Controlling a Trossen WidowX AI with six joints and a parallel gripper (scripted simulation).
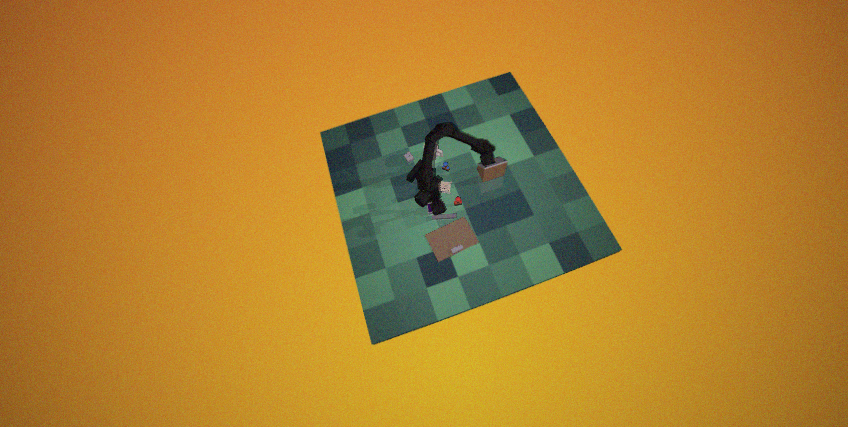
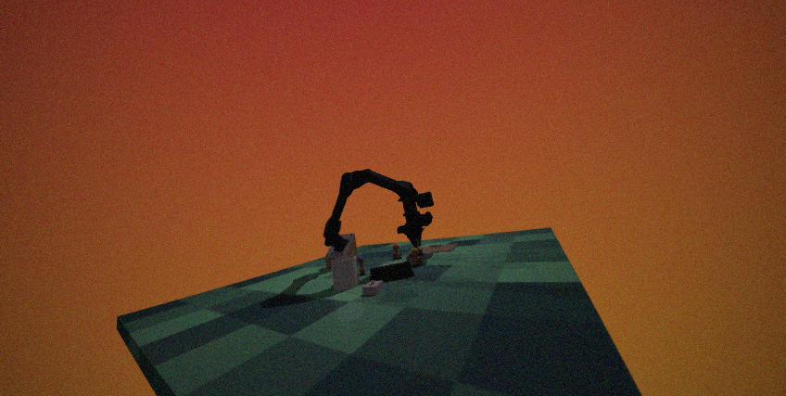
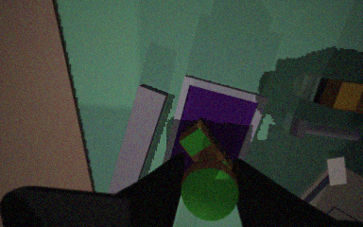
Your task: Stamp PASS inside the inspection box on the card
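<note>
Now: the green-knobbed stamp 2 cm below my gripper tip. The rest, counted from my gripper tip: grey bar: 4 cm behind, 6 cm to the left, 4 cm below; grey peg: 2 cm ahead, 8 cm to the right, 5 cm below; purple ink pad: 5 cm below.
</note>
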